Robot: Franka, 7 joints.
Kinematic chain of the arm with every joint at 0, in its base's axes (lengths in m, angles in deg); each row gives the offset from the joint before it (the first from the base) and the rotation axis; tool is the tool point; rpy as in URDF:
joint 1: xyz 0 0 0.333 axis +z
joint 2: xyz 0 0 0 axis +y
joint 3: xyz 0 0 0.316 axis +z
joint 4: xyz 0.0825 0 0 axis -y
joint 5: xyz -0.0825 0 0.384 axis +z
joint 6: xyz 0 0 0 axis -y
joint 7: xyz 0.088 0 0 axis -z
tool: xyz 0 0 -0.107 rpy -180 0 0
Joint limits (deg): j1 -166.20..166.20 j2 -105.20..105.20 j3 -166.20..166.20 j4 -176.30..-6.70 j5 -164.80..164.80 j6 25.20..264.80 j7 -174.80..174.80
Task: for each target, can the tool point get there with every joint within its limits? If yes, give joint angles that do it. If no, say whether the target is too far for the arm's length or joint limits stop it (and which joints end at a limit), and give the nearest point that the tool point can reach.
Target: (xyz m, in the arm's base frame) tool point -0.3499 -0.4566 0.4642
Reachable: yes | joints -58.36 84.95 -89.37 -114.36 -96.49 81.15 -88.18
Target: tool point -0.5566 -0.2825 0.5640
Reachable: yes | joints 66.61 -16.77 137.81 -83.09 -18.05 93.52 -4.92
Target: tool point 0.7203 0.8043 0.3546
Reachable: no: too far | nearest point 0.5722 0.6389 0.3502 | short by 0.222 m
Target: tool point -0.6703 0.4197 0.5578
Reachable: yes | joints -21.63 -82.02 19.20 -19.56 96.69 95.49 -12.43
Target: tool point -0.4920 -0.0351 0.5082
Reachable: yes | joints -92.12 -6.28 -96.91 -127.62 -72.15 222.46 46.18
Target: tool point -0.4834 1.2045 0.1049
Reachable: no: too far | nearest point -0.3147 0.7842 0.1845 | short by 0.460 m
